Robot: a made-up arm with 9 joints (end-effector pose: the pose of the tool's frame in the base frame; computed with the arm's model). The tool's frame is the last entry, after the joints. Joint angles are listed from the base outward.
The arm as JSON. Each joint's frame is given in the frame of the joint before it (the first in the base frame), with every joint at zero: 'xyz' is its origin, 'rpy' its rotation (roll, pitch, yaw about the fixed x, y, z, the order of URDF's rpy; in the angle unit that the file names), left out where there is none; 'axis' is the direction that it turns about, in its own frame. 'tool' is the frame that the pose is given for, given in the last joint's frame.
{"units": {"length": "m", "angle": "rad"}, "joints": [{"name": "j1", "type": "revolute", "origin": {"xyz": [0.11, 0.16, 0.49]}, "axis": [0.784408, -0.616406, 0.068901]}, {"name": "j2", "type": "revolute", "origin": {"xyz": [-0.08, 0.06, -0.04]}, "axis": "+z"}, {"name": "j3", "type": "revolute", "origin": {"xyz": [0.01, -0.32, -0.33]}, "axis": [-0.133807, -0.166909, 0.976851]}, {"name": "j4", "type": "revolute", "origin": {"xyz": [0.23, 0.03, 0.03]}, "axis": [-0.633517, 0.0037, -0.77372]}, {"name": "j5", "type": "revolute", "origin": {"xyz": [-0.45, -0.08, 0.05]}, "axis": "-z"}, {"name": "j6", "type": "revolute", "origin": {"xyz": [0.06, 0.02, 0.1]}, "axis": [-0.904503, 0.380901, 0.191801]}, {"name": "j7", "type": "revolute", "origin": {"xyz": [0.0, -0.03, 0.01]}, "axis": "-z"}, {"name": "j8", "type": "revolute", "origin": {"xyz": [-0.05, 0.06, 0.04]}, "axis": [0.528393, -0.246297, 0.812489]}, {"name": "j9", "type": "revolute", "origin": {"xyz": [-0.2, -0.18, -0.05]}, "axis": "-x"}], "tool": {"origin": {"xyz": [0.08, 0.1, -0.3], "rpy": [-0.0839, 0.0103, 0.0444]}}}
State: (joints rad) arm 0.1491 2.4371 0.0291 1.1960 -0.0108 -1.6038 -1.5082 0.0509 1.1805
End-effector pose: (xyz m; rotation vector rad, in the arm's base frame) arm 0.1015 0.6424 0.2862 0.9354 -2.4552 1.1175
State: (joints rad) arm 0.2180 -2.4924 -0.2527 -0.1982 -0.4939 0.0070 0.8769 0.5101 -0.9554
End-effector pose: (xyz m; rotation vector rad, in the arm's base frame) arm 0.1666 0.5301 0.3187 0.4640 -1.4687 -2.1816
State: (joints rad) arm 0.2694 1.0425 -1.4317 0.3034 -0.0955 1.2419 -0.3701 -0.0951 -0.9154
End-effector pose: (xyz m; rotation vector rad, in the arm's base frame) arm 0.0276 0.2815 0.4295 -0.0356 1.0115 -0.1149
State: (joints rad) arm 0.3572 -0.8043 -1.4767 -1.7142 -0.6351 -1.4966 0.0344 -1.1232 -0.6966
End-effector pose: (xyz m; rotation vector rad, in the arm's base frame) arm -0.5242 0.4822 -0.0727 2.6091 -0.8608 -0.0540
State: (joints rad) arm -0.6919 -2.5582 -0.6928 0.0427 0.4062 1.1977 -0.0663 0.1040 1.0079
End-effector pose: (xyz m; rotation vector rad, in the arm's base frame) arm 0.1477 0.7790 0.1696 0.6396 1.7369 -2.2070
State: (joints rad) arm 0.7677 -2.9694 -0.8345 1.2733 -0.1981 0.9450 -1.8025 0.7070 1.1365
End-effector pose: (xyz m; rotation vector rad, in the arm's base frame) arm 0.2212 0.5651 0.2820 1.8350 0.1238 -1.6621
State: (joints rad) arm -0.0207 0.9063 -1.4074 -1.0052 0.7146 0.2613 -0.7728 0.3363 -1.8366
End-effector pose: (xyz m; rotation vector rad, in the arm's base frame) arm 0.0092 -0.4574 0.3189 2.5359 0.6831 0.4271
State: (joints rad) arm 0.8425 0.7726 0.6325 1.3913 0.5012 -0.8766 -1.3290 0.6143 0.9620
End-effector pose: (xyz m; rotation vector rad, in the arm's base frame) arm 0.4099 0.2946 0.3230 -1.0421 -2.4360 0.1316
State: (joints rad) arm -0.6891 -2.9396 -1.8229 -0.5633 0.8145 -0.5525 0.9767 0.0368 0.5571
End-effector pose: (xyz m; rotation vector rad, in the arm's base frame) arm -0.2486 0.1282 0.1614 -1.0181 1.0926 0.0509
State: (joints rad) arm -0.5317 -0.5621 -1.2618 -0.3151 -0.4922 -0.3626 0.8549 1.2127 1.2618
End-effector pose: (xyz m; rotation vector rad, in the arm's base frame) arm -0.3321 -0.2295 0.1313 -1.0445 -0.2823 -1.3692
